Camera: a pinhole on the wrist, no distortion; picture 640 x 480 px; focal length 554.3 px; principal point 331.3 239.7 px. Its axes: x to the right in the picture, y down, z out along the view. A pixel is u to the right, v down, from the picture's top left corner.
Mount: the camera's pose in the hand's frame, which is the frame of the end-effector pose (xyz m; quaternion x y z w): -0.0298 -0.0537 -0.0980 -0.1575 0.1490 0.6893 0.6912
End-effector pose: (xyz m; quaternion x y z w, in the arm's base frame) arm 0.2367 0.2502 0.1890 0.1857 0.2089 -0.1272 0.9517
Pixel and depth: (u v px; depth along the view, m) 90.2 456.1 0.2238
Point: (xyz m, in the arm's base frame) 0.1666 0.1687 0.3505
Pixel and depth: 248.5 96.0 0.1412
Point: 0.2508 0.2216 0.2160
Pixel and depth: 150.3 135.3 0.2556
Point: 0.3026 0.1598 0.3189
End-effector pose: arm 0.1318 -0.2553 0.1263 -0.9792 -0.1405 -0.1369 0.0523
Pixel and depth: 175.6 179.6 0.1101
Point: 0.1077 -0.2247 0.1088
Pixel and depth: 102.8 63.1 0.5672
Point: 0.3877 -0.1207 -0.3264
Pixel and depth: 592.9 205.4 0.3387
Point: 0.2246 -0.4624 -0.0274
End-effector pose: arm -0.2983 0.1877 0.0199 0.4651 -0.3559 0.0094 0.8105
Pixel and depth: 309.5 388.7 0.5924
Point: -0.7591 0.0096 0.1769
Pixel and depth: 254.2 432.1 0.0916
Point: -0.3302 0.2001 -0.0397
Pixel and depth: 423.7 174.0 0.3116
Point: -0.4312 0.1337 0.1669
